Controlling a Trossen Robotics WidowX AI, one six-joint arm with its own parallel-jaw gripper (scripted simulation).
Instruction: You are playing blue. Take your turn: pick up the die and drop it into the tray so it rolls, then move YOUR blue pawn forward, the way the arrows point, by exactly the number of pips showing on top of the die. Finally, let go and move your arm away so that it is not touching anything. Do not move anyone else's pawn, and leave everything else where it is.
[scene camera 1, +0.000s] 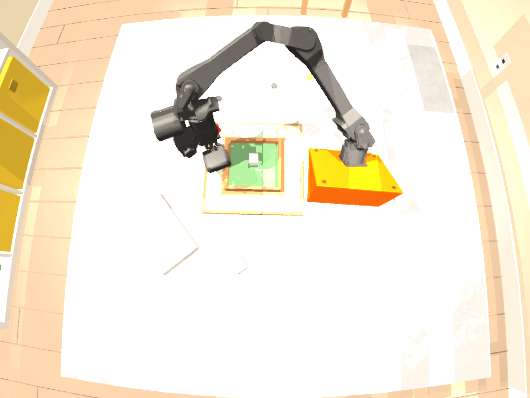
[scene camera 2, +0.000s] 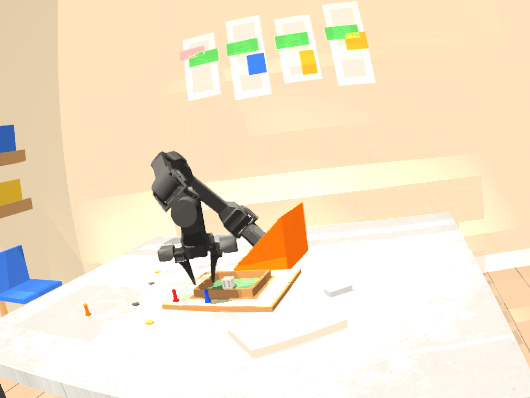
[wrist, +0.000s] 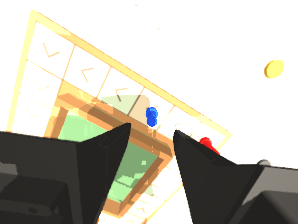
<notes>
The pictures show: the gripper and a green tray.
The gripper shows as well in scene camera 1 and in the wrist view.
</notes>
